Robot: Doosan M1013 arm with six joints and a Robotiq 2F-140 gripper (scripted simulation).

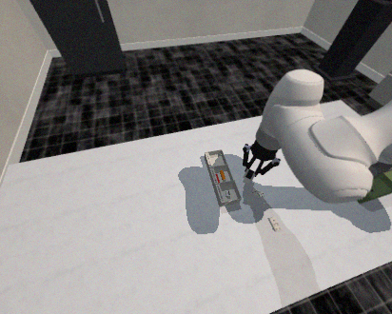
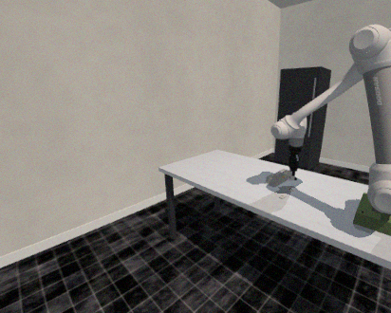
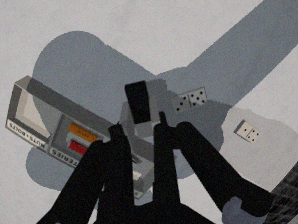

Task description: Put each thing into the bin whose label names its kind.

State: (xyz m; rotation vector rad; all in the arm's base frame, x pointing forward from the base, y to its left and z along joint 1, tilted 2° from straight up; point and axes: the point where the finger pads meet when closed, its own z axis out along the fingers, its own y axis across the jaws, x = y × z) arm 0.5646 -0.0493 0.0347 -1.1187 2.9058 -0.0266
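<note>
The grey piece lies 10 cm ahead of my hand, 3 cm to the left of it and 6 cm below it. From my hand the other things lie so: orange battery: 9 cm ahead, 5 cm to the right, 7 cm below; small black piece: 3 cm below; grey bin tray: 10 cm ahead, 5 cm to the right, 6 cm below.
</note>
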